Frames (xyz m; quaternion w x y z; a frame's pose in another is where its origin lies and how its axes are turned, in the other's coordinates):
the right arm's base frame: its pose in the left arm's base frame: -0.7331 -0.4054 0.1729 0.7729 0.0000 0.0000 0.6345
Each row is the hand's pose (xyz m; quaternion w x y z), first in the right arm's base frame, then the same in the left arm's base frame.
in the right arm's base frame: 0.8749 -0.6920 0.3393 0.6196 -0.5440 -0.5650 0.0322
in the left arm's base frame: 0.1161 0.3179 0.5122 0.4584 -0.0620 -0.7818 0.4180
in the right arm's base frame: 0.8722 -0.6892 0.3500 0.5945 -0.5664 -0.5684 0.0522
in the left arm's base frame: 0.1128 0.3158 0.5229 0.4264 -0.0771 -0.7987 0.4176
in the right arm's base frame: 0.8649 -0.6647 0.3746 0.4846 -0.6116 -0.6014 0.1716
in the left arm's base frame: 0.0873 0.3135 0.5475 0.2657 -0.0911 -0.8529 0.4401
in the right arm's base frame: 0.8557 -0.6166 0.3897 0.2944 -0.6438 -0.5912 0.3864
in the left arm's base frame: 0.0384 0.3138 0.5626 0.0176 0.1225 0.8655 -0.4855
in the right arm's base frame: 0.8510 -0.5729 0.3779 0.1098 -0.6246 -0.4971 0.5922
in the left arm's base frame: -0.0054 0.3177 0.5508 0.2909 0.1673 0.7805 -0.5274
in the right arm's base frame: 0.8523 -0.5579 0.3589 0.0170 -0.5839 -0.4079 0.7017
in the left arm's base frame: -0.0199 0.3219 0.5318 0.4321 0.1925 0.6858 -0.5531
